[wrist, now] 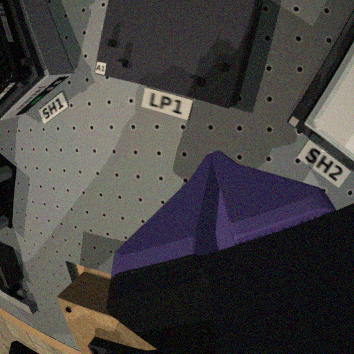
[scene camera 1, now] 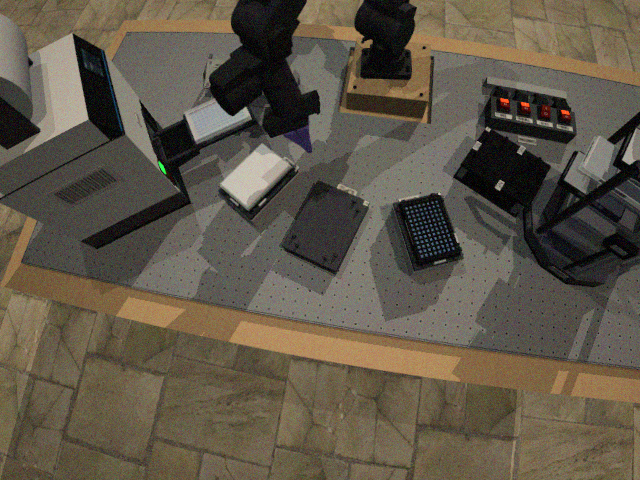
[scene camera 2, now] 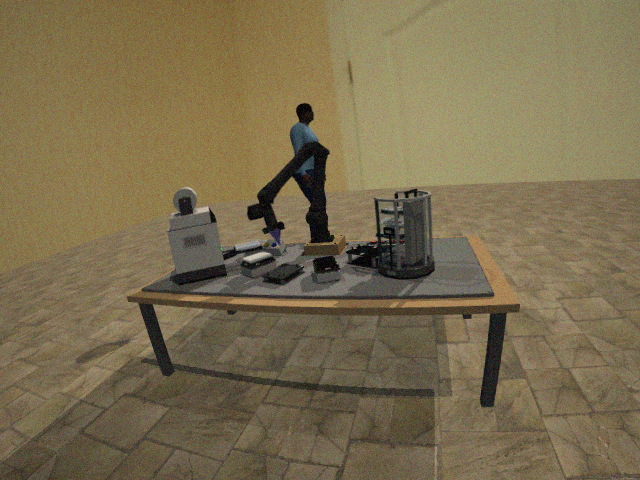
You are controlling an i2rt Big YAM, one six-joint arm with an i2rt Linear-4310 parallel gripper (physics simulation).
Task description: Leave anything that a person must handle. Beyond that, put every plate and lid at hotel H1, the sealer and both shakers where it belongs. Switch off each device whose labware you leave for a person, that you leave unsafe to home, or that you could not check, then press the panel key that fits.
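Where they show: gripper, fingertip midpoint: [wrist: 216, 163] [scene camera 1: 310, 151] [scene camera 2: 279, 245]; arm's base, origin of the base link: [scene camera 1: 385, 65] [scene camera 2: 322, 240].
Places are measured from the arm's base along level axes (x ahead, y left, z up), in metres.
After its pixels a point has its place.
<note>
My gripper [scene camera 1: 301, 138] [scene camera 2: 276, 237] {x 0.298, y -0.150, z 0.069 m} [wrist: 216, 163] {x 0.298, y -0.150, z 0.069 m} is shut and empty, its purple fingers low beside the key panel [scene camera 2: 275, 248] {x 0.103, y -0.245, z -0.001 m}, which the arm largely hides in scene camera 1. The sealer [scene camera 1: 62, 160] {x 0.422, y -0.520, z 0.233 m} [scene camera 2: 195, 258] {x 0.436, y -0.545, z 0.067 m} has a pale plate [scene camera 1: 217, 121] {x 0.224, y -0.355, z 0.059 m} [scene camera 2: 248, 246] {x 0.231, y -0.344, z 0.055 m} on its extended carriage. A white-topped plate [scene camera 1: 255, 174] {x 0.333, y -0.261, z 0.033 m} [scene camera 2: 257, 256] {x 0.340, y -0.256, z 0.033 m} [wrist: 340, 100] {x 0.319, y -0.211, z 0.033 m} sits on shaker SH2. A black plate with blue wells [scene camera 1: 429, 229] {x 0.423, y 0.086, z 0.017 m} sits on shaker SH1 [scene camera 2: 326, 276] {x 0.490, y 0.099, z -0.024 m}. Hotel H1 [scene camera 1: 560, 273] {x 0.484, y 0.370, z -0.025 m} [scene camera 2: 405, 271] {x 0.501, y 0.425, z -0.016 m} holds pale labware. Of four rocker switches [scene camera 1: 535, 122] {x 0.130, y 0.354, z -0.009 m}, three glow; the third is dark.
Dark LP1 [scene camera 1: 325, 227] {x 0.419, y -0.115, z -0.019 m} [scene camera 2: 282, 272] {x 0.434, y -0.110, z -0.019 m} [wrist: 170, 45] {x 0.366, y -0.101, z -0.019 m} lies between the shakers. A black nest [scene camera 1: 504, 170] {x 0.278, y 0.252, z 0.010 m} stands before the switch box. The arm's wooden base [scene camera 1: 387, 103] {x 0.097, y 0.007, z -0.023 m} [scene camera 2: 324, 246] {x 0.099, y 0.025, z -0.007 m} is at the back. A person in blue [scene camera 2: 302, 138] stands behind the table.
</note>
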